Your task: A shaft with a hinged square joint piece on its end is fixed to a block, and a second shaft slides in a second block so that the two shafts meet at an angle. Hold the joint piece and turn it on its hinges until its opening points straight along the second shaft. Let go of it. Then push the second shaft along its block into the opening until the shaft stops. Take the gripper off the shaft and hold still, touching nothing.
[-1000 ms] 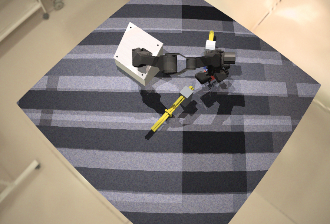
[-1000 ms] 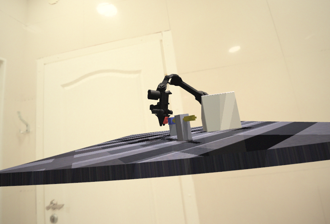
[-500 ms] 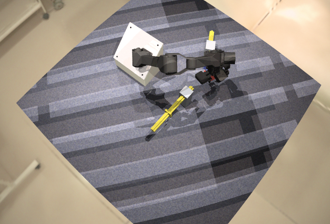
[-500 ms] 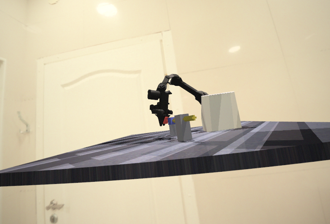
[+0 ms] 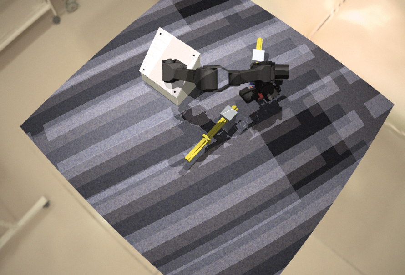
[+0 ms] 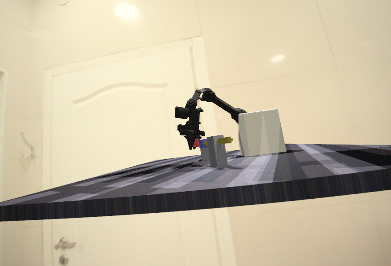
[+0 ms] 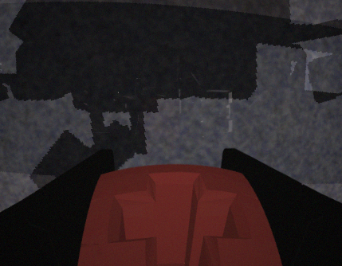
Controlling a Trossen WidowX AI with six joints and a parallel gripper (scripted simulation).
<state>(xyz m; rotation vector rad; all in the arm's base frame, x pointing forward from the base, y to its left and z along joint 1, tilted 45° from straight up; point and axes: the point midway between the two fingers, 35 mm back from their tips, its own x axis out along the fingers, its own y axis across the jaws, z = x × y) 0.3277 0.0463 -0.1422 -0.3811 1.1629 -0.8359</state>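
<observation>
The red joint piece lies 2 cm behind my gripper tip, 1 cm to the left of it and 3 cm above it.
</observation>
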